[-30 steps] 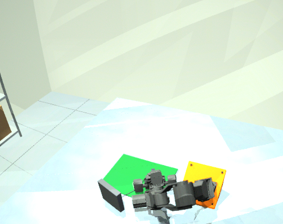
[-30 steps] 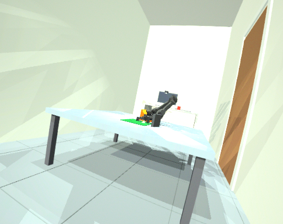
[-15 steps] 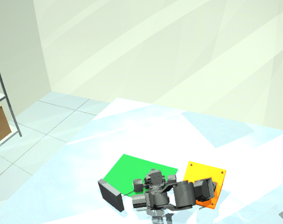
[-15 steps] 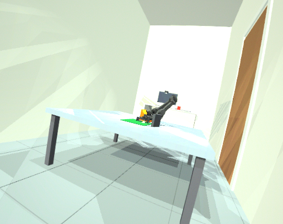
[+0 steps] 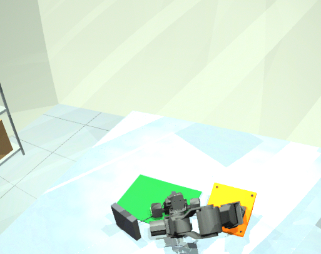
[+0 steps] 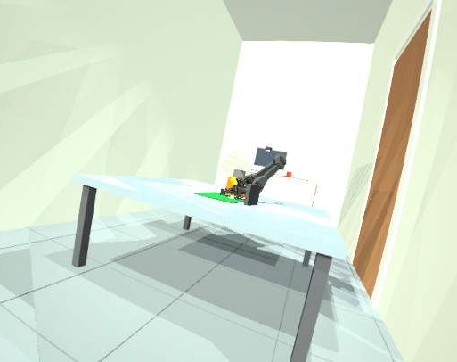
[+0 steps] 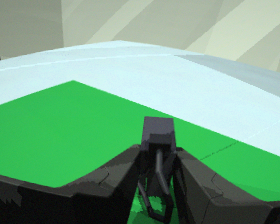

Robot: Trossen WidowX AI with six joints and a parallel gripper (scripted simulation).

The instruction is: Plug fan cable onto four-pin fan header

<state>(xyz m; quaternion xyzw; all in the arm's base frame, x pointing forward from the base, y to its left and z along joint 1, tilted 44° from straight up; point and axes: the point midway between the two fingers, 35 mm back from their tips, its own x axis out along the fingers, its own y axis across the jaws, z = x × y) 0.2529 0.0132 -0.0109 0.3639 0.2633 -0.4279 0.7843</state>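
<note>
My gripper tip is 1 cm above the dark grey fan plug. Also, from my gripper tip: fan 20 cm to the left, 9 cm ahead, 3 cm above; green board 7 cm ahead, 5 cm below, 3 cm to the left; white four-pin header 8 cm to the left, 6 cm ahead, 3 cm below.
</note>
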